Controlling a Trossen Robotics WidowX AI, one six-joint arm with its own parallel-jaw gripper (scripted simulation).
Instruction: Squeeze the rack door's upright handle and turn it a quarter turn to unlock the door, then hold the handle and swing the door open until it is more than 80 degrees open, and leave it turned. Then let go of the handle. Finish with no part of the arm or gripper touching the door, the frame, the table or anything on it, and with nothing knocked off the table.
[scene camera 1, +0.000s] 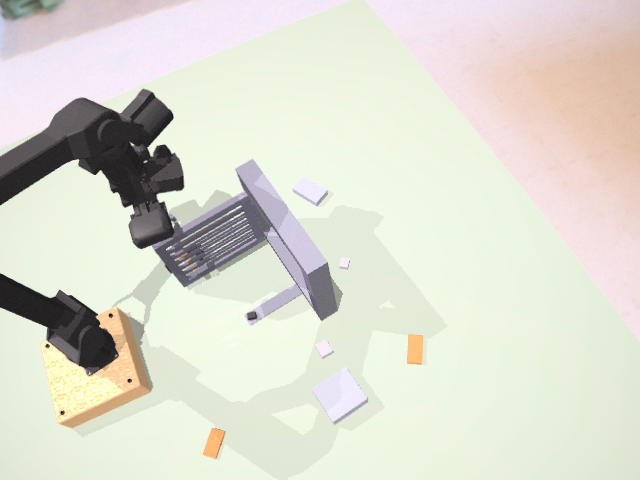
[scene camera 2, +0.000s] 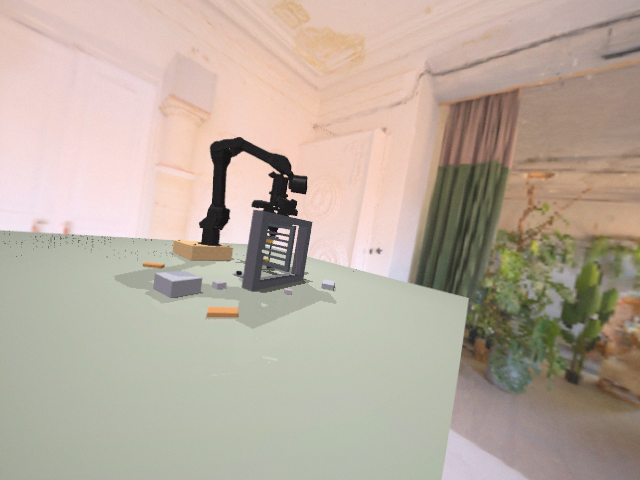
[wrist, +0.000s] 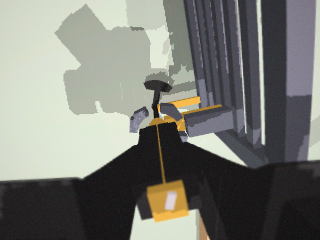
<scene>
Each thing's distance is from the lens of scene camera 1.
my gripper (scene camera 1: 159, 220): 0.96 m
grey rack (scene camera 1: 268, 216): 0.83 m
</scene>
